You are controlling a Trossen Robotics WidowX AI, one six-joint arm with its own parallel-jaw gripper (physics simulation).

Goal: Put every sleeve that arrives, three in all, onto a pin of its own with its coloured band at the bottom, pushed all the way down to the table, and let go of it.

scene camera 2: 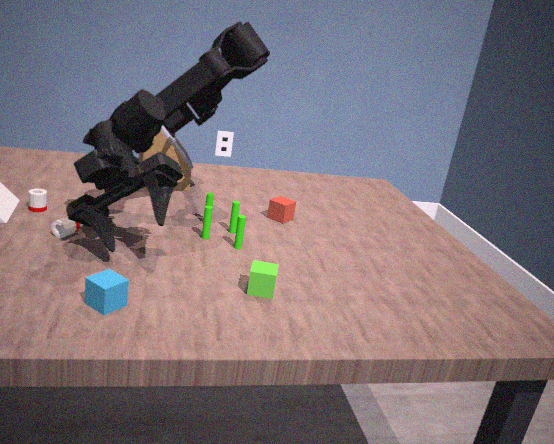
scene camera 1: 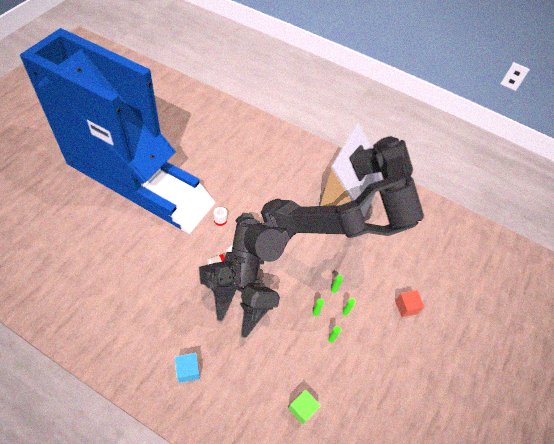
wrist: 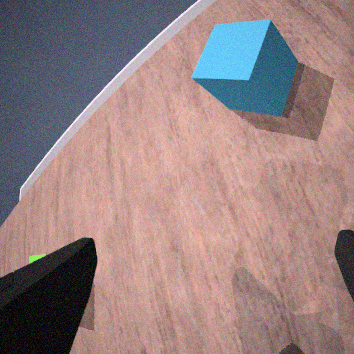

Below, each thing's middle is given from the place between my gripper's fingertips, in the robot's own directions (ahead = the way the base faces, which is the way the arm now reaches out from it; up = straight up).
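The blue cube (scene camera 2: 107, 291) has my hand 10 cm short of it, 3 cm to the left of it and 4 cm above it. There is a blue dispenser (scene camera 1: 101, 107) too, which is 18 cm behind my hand, 42 cm to the right of it and 10 cm above it. And the green cube (scene camera 2: 262, 279) is 3 cm ahead of my hand and 20 cm to the left of it, 4 cm below it.
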